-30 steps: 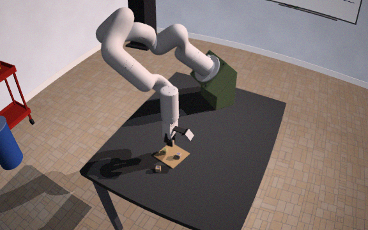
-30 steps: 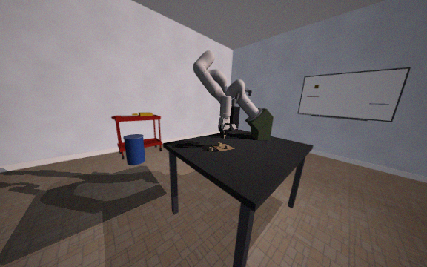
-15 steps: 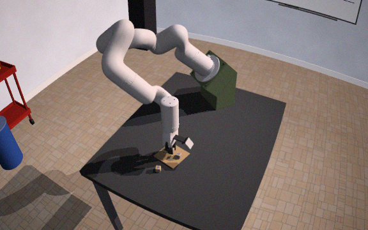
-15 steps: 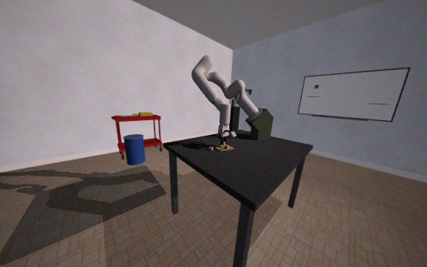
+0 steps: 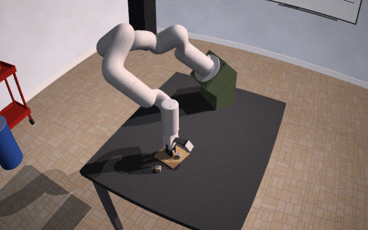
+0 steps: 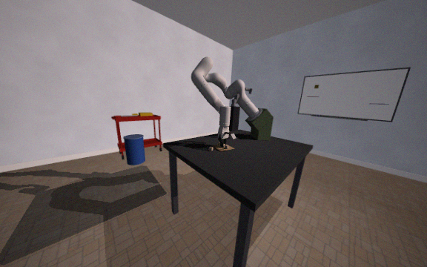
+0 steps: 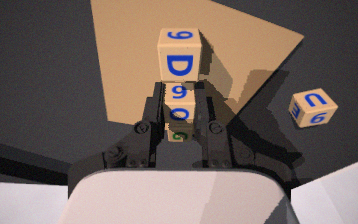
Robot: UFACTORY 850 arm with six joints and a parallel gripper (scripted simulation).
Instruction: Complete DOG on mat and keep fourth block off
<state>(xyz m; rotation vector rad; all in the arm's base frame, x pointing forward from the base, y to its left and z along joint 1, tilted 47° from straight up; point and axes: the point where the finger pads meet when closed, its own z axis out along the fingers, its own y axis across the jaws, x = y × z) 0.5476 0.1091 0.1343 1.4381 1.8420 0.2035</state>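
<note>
Right now the wooden block is 1 cm below my hand. Round my hand: tan mat 3 cm below.
</note>
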